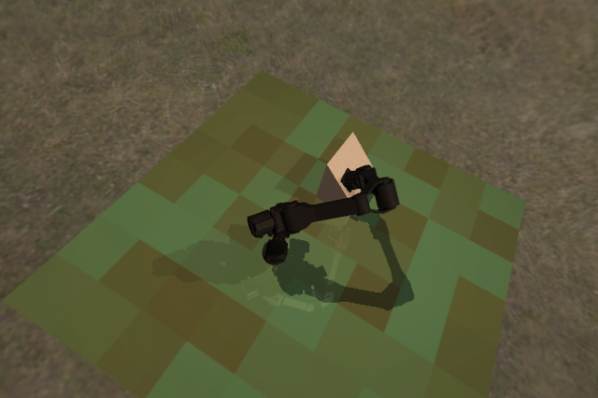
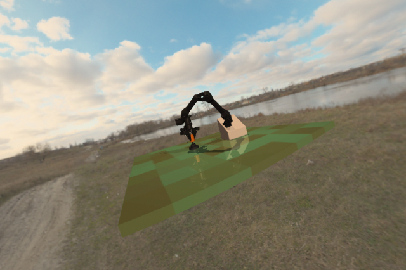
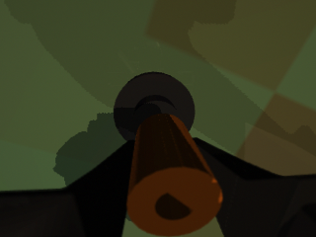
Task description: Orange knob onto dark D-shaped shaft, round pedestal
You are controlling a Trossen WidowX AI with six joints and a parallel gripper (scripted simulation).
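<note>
Now: the orange knob 20 mm above my gripper tip. The rest, counted from my gripper tip: dark round pedestal (40 mm below).
</note>
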